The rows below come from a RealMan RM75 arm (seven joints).
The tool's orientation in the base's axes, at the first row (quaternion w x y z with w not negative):
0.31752, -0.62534, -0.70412, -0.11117
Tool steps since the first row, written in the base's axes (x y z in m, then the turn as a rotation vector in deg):
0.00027, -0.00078, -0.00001, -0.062, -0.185, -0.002
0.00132, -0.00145, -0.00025, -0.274, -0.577, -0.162
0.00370, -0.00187, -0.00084, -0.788, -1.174, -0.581
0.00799, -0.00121, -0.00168, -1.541, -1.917, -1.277
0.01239, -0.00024, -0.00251, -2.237, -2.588, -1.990
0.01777, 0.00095, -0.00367, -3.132, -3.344, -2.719
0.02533, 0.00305, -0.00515, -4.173, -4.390, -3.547
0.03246, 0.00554, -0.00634, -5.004, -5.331, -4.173
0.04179, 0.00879, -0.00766, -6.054, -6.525, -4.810
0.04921, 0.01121, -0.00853, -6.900, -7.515, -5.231
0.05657, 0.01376, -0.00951, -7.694, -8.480, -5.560
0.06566, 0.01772, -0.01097, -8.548, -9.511, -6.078
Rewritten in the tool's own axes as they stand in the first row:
-0.00064, 0.00011, -0.00051, -0.150, -0.094, -0.082
-0.00134, 0.00104, -0.00102, -0.558, -0.333, -0.110
-0.00207, 0.00336, -0.00153, -1.279, -0.837, 0.042
-0.00209, 0.00777, -0.00183, -2.276, -1.529, 0.401
-0.00187, 0.01234, -0.00201, -3.226, -2.149, 0.796
-0.00167, 0.01797, -0.00211, -4.252, -2.971, 1.217
-0.00096, 0.02592, -0.00213, -5.567, -3.964, 1.599
0.00024, 0.03347, -0.00203, -6.683, -4.786, 1.819
0.00195, 0.04329, -0.00208, -8.006, -5.862, 1.974
0.00328, 0.05103, -0.00236, -9.041, -6.757, 2.012
0.00465, 0.05876, -0.00245, -10.003, -7.619, 1.977
0.00685, 0.06852, -0.00193, -11.128, -8.506, 2.070

